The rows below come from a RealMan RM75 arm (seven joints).
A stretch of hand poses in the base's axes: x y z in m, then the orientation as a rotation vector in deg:
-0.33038 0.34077 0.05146 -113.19 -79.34 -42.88
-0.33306 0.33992 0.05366 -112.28 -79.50 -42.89
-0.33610 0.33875 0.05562 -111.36 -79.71 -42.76
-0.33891 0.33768 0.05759 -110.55 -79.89 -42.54
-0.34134 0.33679 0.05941 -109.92 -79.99 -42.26
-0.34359 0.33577 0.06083 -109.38 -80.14 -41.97
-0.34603 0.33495 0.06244 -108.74 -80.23 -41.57
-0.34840 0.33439 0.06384 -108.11 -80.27 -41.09
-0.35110 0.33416 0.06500 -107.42 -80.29 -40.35
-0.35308 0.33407 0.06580 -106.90 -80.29 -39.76
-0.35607 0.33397 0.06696 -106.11 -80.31 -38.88
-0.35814 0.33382 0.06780 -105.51 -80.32 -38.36
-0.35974 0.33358 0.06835 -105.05 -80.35 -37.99
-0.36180 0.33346 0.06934 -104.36 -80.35 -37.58
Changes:
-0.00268 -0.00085 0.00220 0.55 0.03 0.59
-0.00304 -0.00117 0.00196 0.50 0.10 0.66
-0.00281 -0.00107 0.00197 0.42 0.16 0.61
-0.00243 -0.00089 0.00182 0.32 0.21 0.49
-0.00225 -0.00102 0.00142 0.23 0.19 0.47
-0.00244 -0.00082 0.00161 0.30 0.30 0.54
-0.00237 -0.00056 0.00140 0.30 0.38 0.53
-0.00270 -0.00023 0.00116 0.29 0.57 0.65
-0.00198 -0.00009 0.00080 0.21 0.46 0.49
-0.00299 -0.00010 0.00116 0.31 0.68 0.75
-0.00207 -0.00015 0.00084 0.28 0.42 0.52
-0.00160 -0.00024 0.00055 0.21 0.29 0.40
-0.00206 -0.00012 0.00099 0.37 0.36 0.53

